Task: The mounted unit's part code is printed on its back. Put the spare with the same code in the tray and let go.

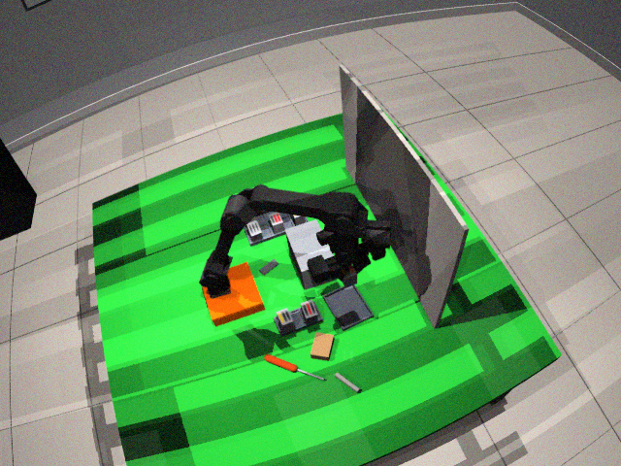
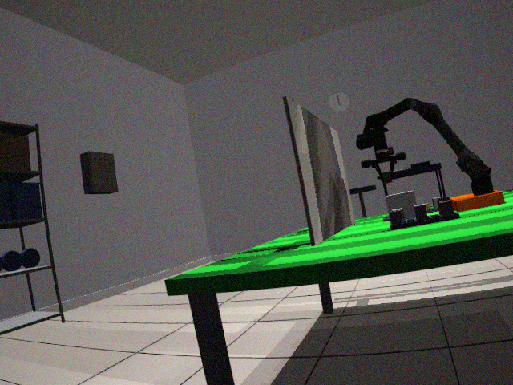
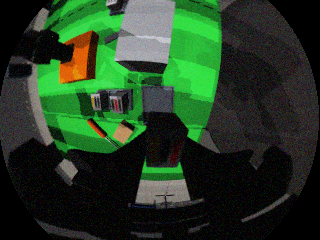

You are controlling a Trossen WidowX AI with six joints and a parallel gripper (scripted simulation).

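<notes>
Now: gripper tip 160 mm above the flat grey tray. From my gripper tip the other things lie so: grey mounted unit (190 mm to the left, 110 mm below, 50 mm behind); then brown block (150 mm below, 110 mm behind, 100 mm to the right); then tall grey panel (200 mm ahead, 190 mm to the left, 60 mm above).
</notes>
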